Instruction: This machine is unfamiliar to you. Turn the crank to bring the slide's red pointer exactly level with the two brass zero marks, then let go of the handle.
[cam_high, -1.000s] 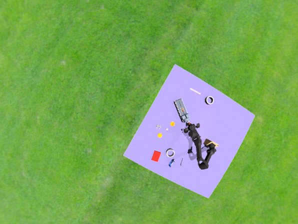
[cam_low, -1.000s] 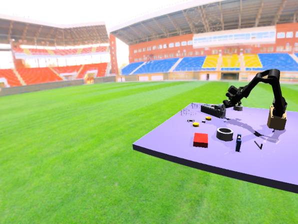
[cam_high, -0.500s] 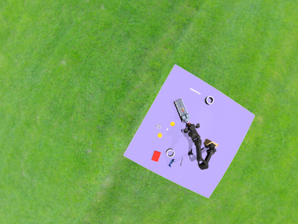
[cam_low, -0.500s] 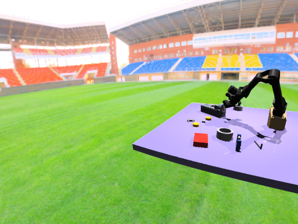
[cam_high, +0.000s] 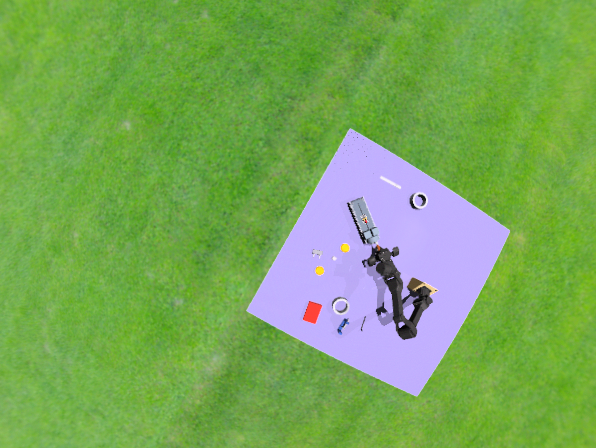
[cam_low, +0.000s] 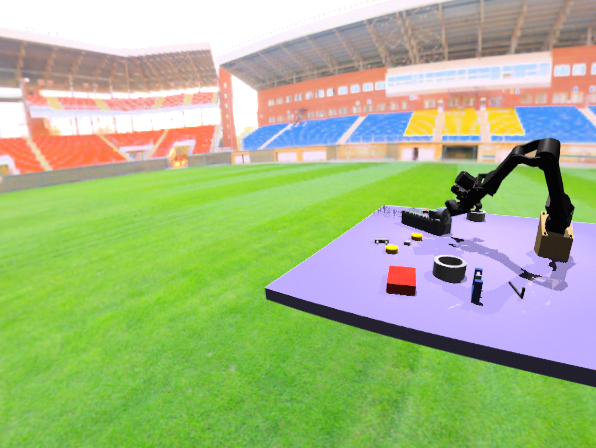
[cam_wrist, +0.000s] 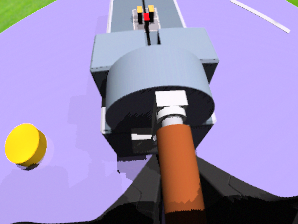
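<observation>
My gripper tip is now 20 mm below the brown crank handle, 10 mm to the right of it and 10 mm past it. Round my gripper tip: red pointer: 130 mm ahead, 80 mm to the right, 10 mm below; then white bar: 380 mm to the right, 120 mm ahead, 100 mm below; then small grey bracket: 240 mm to the left, 240 mm ahead, 90 mm below.
</observation>
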